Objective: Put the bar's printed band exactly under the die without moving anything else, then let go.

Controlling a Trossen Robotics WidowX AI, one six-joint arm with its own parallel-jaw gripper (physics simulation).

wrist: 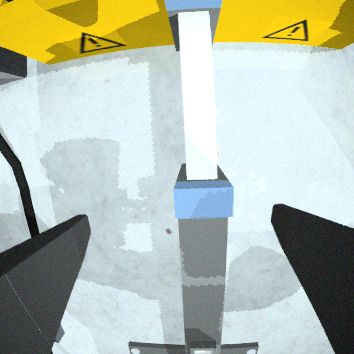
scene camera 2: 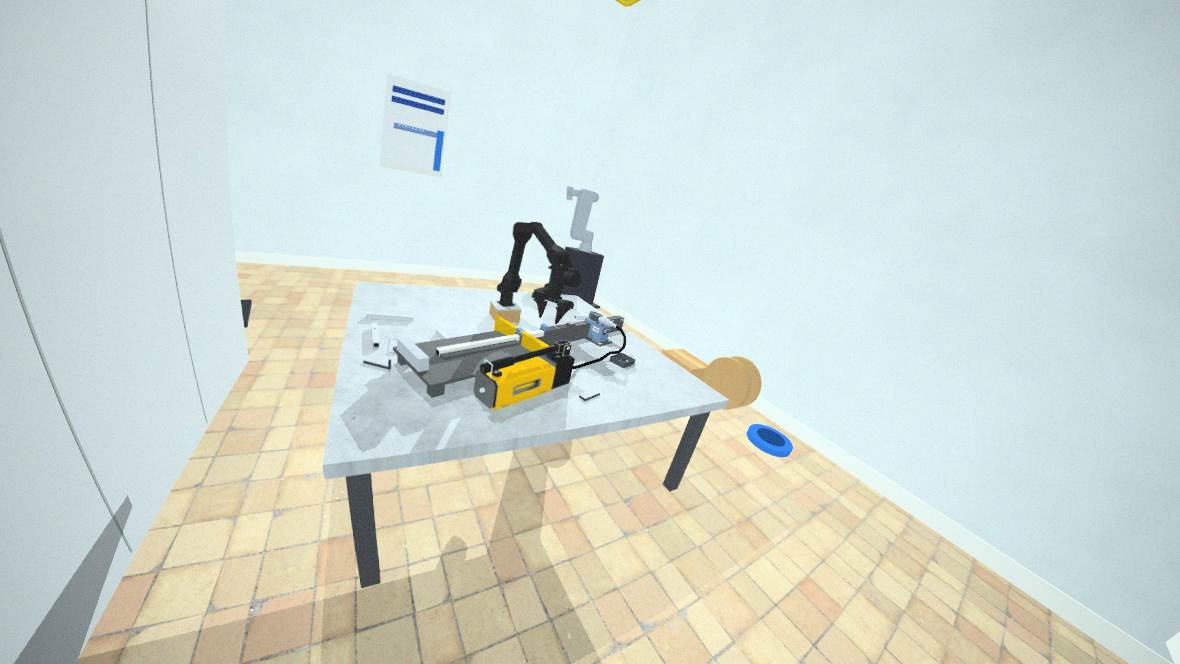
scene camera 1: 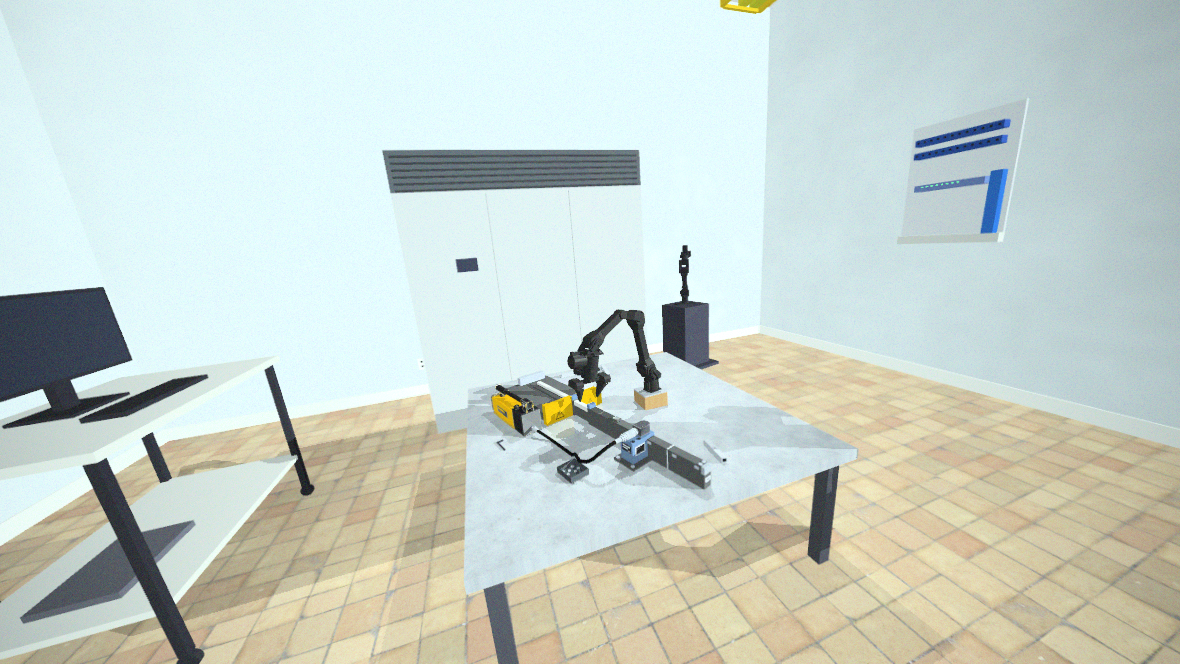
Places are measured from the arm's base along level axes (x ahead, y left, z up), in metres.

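Pixels of known places: gripper, fingertip midpoint: [wrist: 180, 219] [scene camera 2: 547, 320] [scene camera 1: 588, 399]; arm's base, origin of the base link: [scene camera 2: 505, 303] [scene camera 1: 652, 389].
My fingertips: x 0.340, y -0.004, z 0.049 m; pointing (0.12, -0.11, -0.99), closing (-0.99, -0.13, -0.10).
Note:
Ahead of a thing's pixels: the offset from my fingertips to its top centre. "spot": to the spot under its first point. Level surfaces: height alone.
The long white bar [scene camera 1: 554, 391] [scene camera 2: 474, 345] [wrist: 200, 95] runs through the yellow guard @(spot: dx +0.107, dy -0.109, dz -0.062 m) [scene camera 1: 556, 410] [wrist: 102, 22]. Its near end reaches a blue guide block @(spot: dx -0.012, dy -0.001, dz -0.024 m) [wrist: 203, 201] on the dark rail [wrist: 202, 250] [scene camera 1: 683, 467]. No printed band can be made out on the bar. A blue unit @(spot: dx +0.016, dy +0.349, dz -0.045 m) [scene camera 1: 635, 446] [scene camera 2: 599, 330] stands over the rail farther along; its die cannot be made out. My gripper [scene camera 1: 591, 394] [scene camera 2: 551, 318] [wrist: 180, 219] is open and empty above the rail, its fingers on either side of the guide block in the wrist view, apart from the bar.
A yellow machine @(spot: dx +0.298, dy -0.228, dz -0.054 m) [scene camera 1: 506, 411] [scene camera 2: 526, 388] stands beside the bar's bed. A black cable [scene camera 1: 577, 459] [wrist: 24, 192] curves to the blue unit. A small dark box @(spot: dx +0.214, dy +0.247, dz -0.115 m) [scene camera 1: 572, 470] [scene camera 2: 622, 360] and a hex key @(dx +0.367, dy -0.066, dz -0.111 m) [scene camera 1: 500, 444] [scene camera 2: 589, 396] lie on the table @(dz -0.117 m) [scene camera 1: 536, 528] [scene camera 2: 445, 437].

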